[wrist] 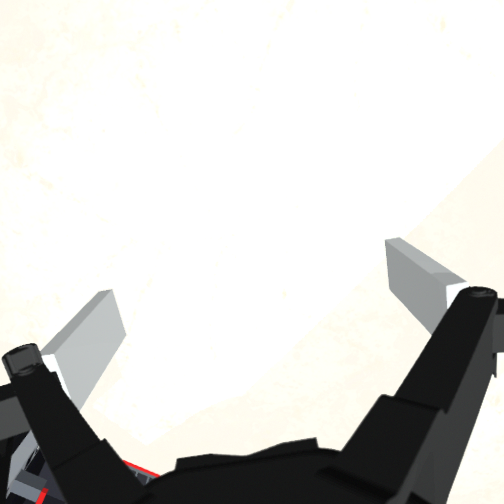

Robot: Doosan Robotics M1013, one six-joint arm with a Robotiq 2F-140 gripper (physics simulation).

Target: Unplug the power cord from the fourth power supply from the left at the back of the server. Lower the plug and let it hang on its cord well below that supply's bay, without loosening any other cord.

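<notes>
In the wrist view my gripper (252, 290) is open wide, with nothing between its two grey finger pads. The left pad (92, 340) and the right pad (420, 280) stand far apart on black finger links. Behind them I see only a plain white and cream surface. No server, power supply, plug or cord is in view.
The black gripper body (260, 475) fills the bottom edge, with a red-edged part at the lower left (140, 470). A faint diagonal boundary between white and cream areas runs across the background.
</notes>
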